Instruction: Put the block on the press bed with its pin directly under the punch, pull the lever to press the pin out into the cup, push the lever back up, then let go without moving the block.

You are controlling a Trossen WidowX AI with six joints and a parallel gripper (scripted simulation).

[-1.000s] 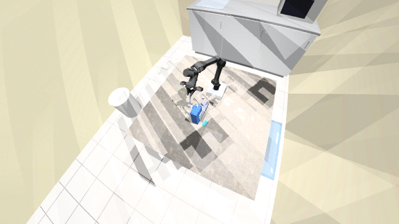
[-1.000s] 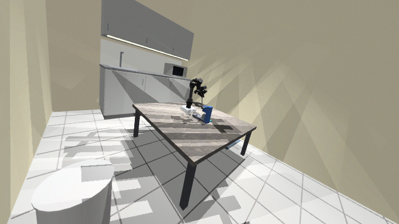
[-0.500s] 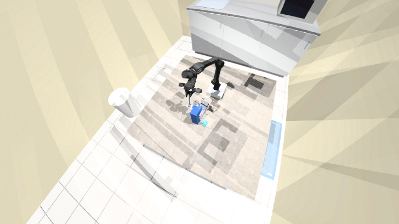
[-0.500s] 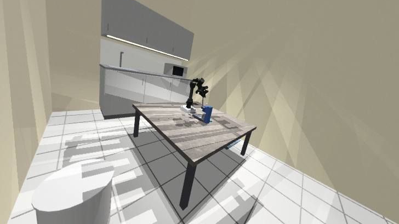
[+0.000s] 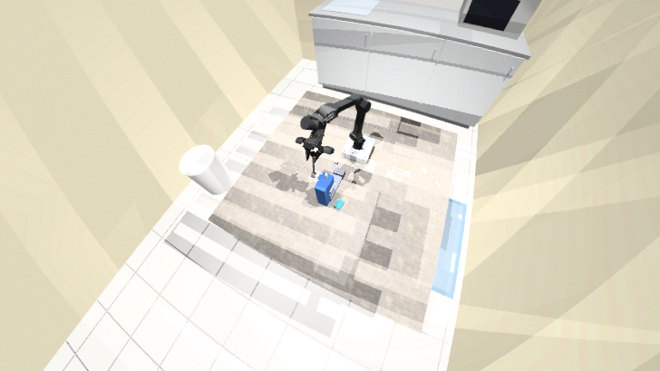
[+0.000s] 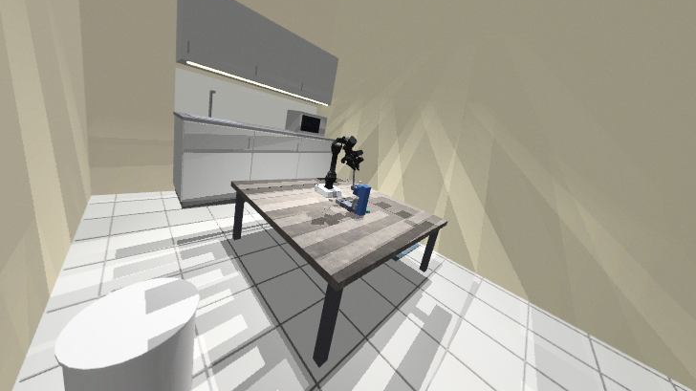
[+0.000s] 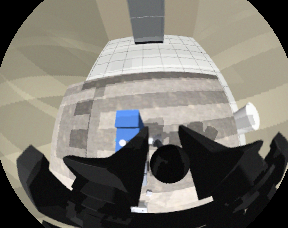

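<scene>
Right now my gripper tip is 50 mm above the grey lever, 20 mm past it and 10 mm to the right of it. The rest, counted from my gripper tip: round pin 310 mm below, 80 mm to the left; small cup 310 mm below, 160 mm to the left, 50 mm ahead.
</scene>
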